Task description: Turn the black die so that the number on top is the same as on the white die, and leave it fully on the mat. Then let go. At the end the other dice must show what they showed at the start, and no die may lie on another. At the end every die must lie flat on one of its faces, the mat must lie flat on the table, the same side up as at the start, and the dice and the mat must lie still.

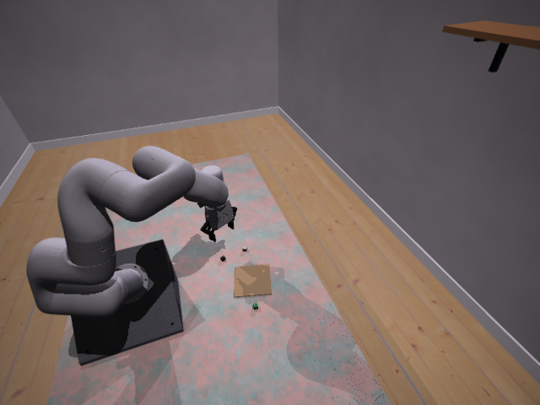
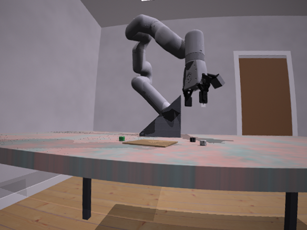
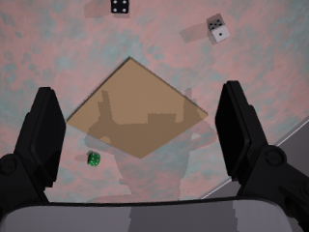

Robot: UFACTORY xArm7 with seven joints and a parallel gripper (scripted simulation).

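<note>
The black die is 14 cm below my hand, 2 cm behind it and 1 cm to the right of it. From my hand the other things lie so: green die: 26 cm to the right, 14 cm below, 7 cm ahead; tan mat: 15 cm below, 14 cm to the right, 8 cm ahead; white die: 14 cm below, 8 cm ahead, 2 cm to the left.
</note>
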